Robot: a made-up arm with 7 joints.
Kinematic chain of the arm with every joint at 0, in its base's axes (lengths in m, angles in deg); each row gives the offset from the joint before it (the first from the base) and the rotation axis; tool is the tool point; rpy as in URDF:
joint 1: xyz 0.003 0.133 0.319 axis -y
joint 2: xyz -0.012 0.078 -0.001 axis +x
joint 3: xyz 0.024 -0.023 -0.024 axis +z
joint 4: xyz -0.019 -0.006 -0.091 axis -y
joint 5: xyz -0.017 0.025 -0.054 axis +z
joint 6: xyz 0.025 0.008 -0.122 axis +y
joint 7: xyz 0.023 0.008 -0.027 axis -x
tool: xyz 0.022 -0.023 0.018 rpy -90 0 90
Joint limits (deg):
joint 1: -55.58..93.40
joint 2: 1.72..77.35
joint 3: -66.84..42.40
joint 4: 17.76..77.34
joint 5: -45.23..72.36
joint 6: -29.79..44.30
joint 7: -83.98..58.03
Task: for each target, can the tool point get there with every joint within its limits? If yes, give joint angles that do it. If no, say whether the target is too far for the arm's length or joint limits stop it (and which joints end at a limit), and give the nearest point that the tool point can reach.
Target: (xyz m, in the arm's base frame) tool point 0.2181 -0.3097 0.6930
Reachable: no: too far | nearest point 0.1691 0.0158 0.4748 | short by 0.395 m
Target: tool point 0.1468 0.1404 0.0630
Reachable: yes | joints 3.65 8.61 -55.58 34.51 32.03 -5.62 -39.66
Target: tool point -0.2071 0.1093 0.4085
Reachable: no: joint limits stop it (at a limit: joint 1, joint 3, joint 4, joint 5, joint 6) | nearest point -0.1162 0.0715 0.1958 | short by 0.234 m
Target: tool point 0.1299 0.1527 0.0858
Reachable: yes | joints -4.88 18.88 -34.32 56.32 -19.39 16.70 -1.57
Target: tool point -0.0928 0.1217 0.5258
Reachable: no: joint limits stop it (at a limit: joint 1, joint 2, joint 4, joint 6, joint 7) | nearest point 0.0834 0.1336 0.5154 | short by 0.177 m
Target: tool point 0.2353 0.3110 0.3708
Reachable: yes | joints 39.58 42.73 5.43 70.50 -1.52 13.29 -49.49
